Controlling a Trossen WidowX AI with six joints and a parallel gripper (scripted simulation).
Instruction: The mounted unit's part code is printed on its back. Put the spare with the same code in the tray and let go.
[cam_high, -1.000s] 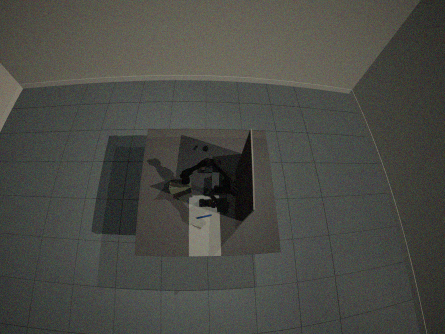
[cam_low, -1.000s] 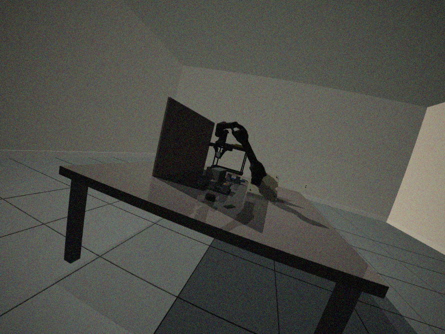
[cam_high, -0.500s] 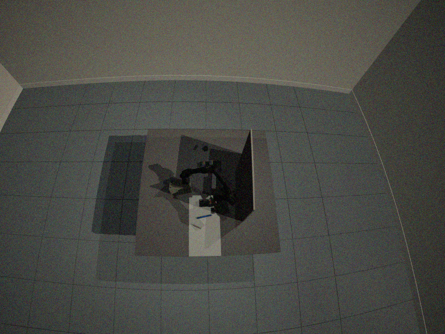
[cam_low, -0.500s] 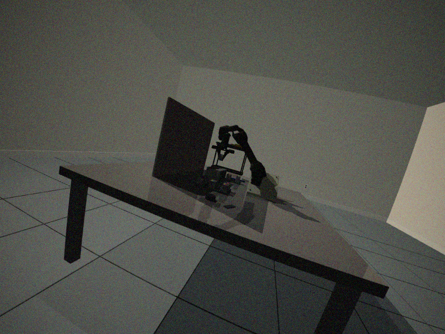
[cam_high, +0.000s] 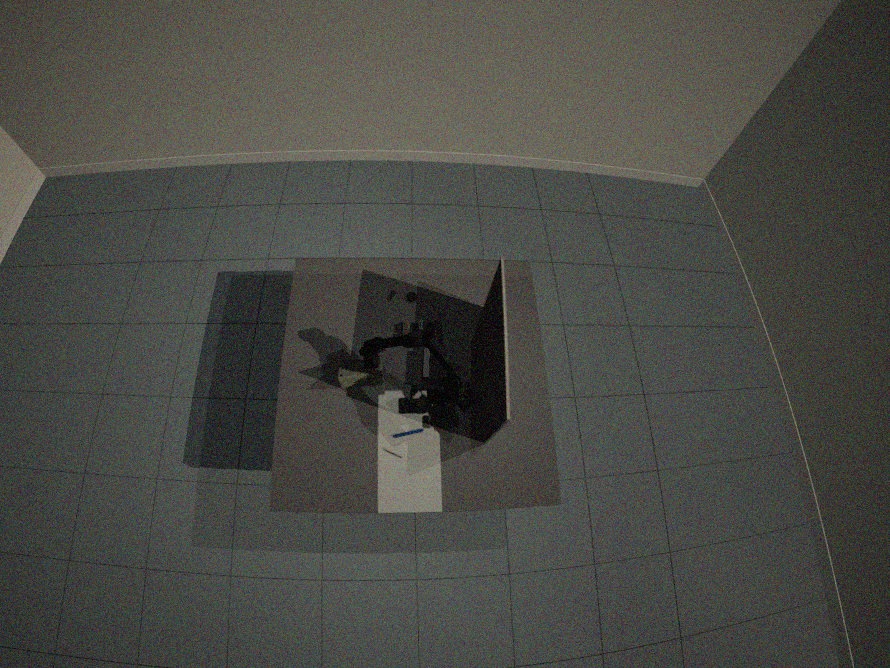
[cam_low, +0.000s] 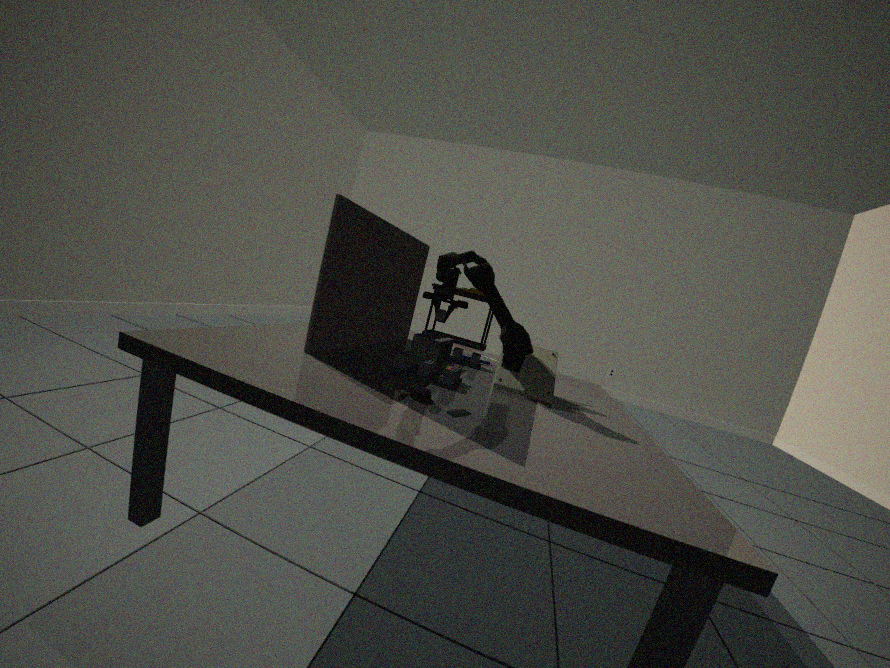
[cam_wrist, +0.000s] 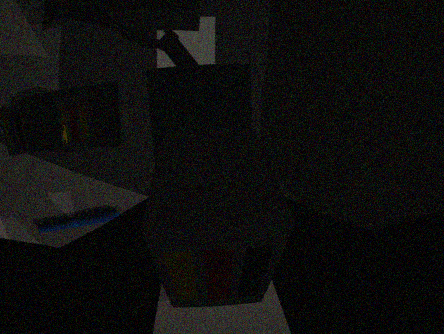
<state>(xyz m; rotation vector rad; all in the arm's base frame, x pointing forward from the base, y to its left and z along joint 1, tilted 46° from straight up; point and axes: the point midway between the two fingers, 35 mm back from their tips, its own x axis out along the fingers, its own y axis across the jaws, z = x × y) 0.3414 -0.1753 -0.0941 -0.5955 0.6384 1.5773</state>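
The dark tray lies 14 cm below my gripper tip. Round my gripper tip: tall upright panel: 21 cm ahead, 19 cm to the left, 8 cm above; blue pen: 17 cm behind, 11 cm to the right, 14 cm below; dark boxy spare: 3 cm above.
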